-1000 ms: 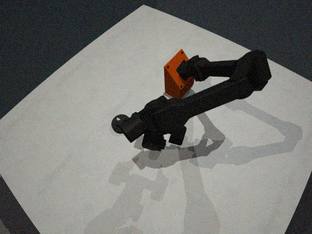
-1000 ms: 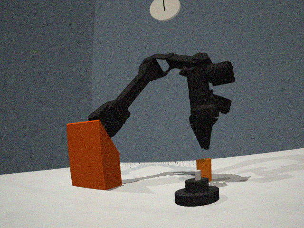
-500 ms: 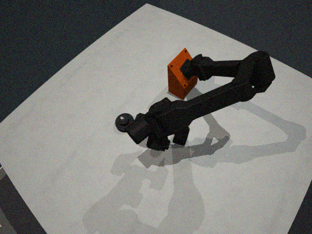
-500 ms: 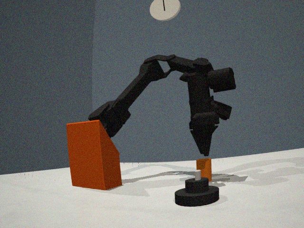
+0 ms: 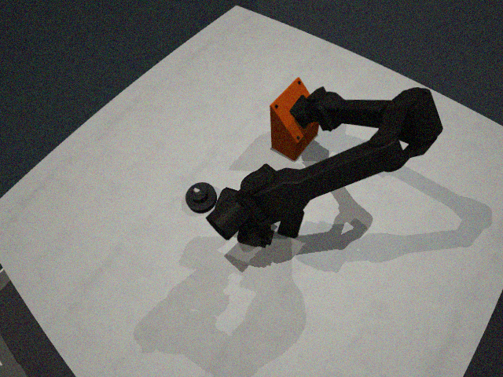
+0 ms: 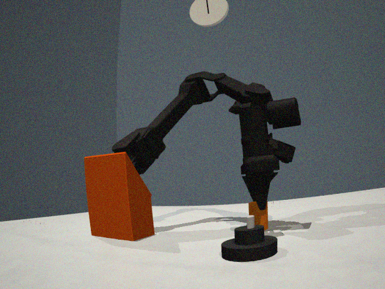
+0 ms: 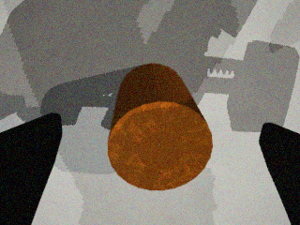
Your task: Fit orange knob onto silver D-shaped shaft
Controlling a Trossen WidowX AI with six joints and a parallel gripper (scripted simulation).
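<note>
The orange knob lies right at my gripper tip. Round my gripper tip: round dark pedestal: 19 cm to the right, 2 cm below, 1 cm ahead.
</note>
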